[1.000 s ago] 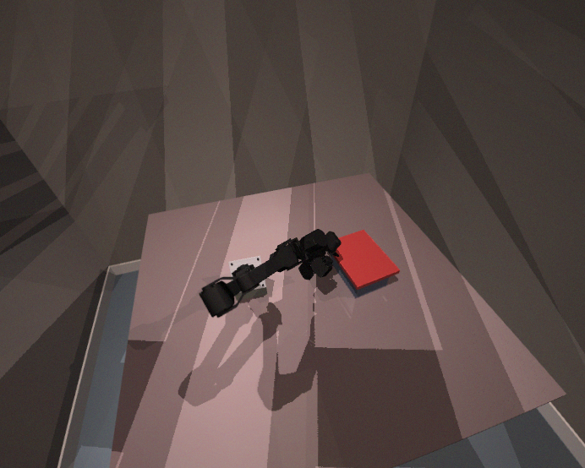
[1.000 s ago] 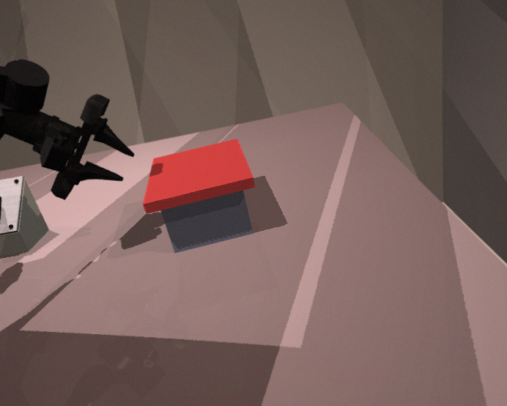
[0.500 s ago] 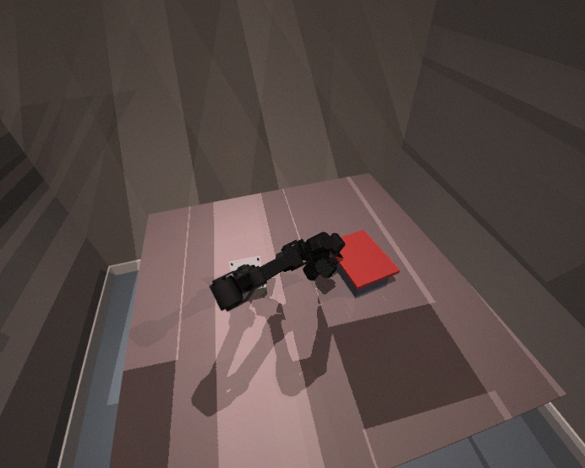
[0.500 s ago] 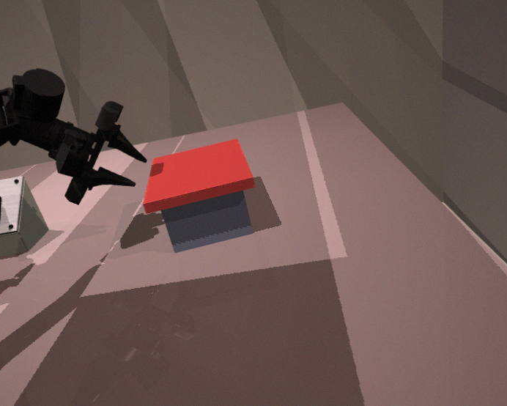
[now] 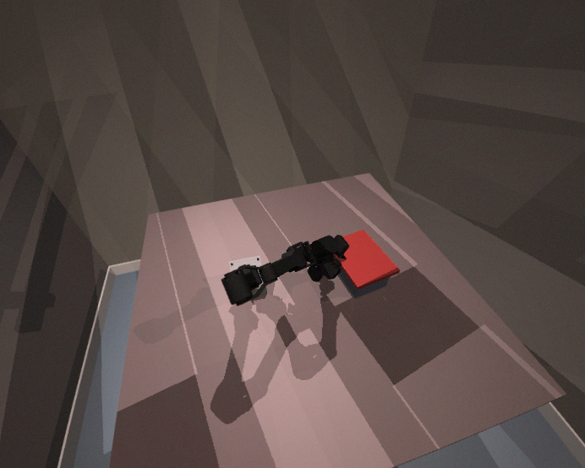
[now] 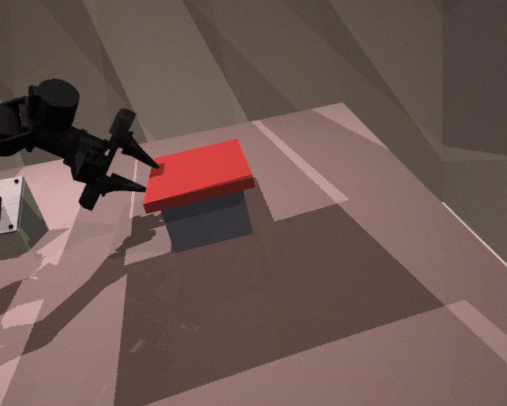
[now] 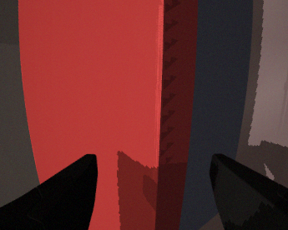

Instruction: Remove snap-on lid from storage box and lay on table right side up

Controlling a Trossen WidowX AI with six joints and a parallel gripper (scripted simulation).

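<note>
Right now the red lid is 80 mm ahead of my gripper tip and 10 mm to the left of it. From my gripper tip the other things lie so: storage box 80 mm ahead, 10 mm to the left, 50 mm below.
</note>
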